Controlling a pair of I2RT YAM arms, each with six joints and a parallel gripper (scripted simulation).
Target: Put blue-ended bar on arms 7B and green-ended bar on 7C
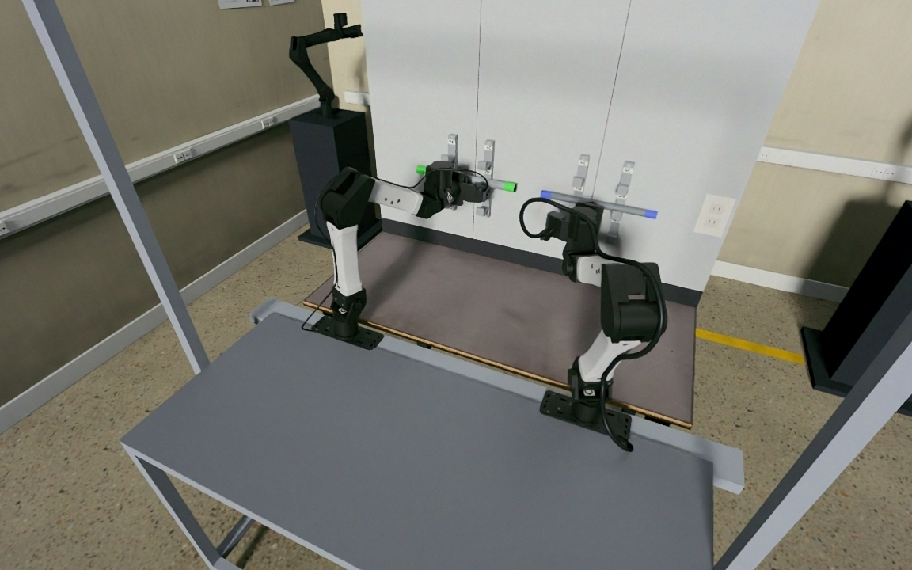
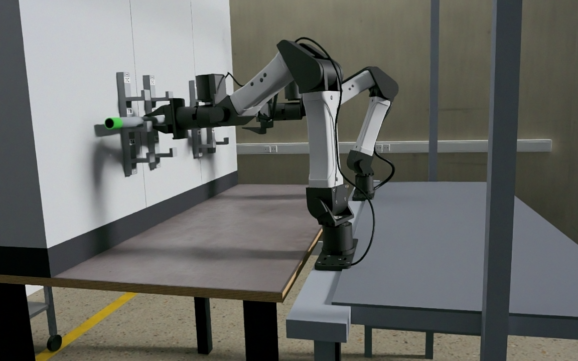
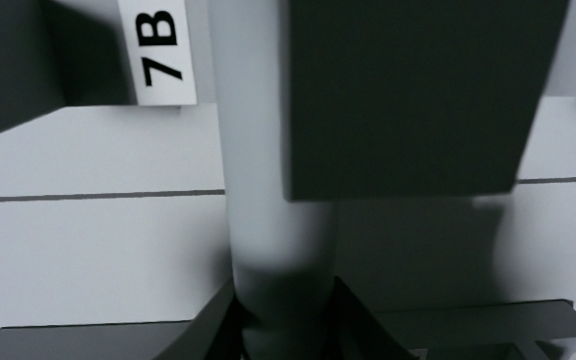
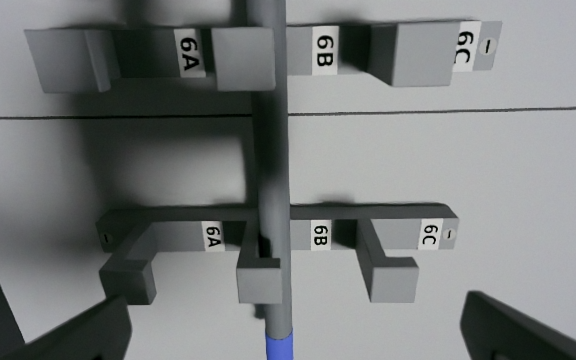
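My right gripper is now 12 cm short of the blue-ended bar and 1 cm above it. From my right hand the other things lie so: white wall panel (27 cm ahead, 21 cm to the left, 15 cm above); wall socket plate (30 cm to the right, 16 cm ahead); green-ended bar (41 cm to the left, 11 cm ahead, 1 cm below).
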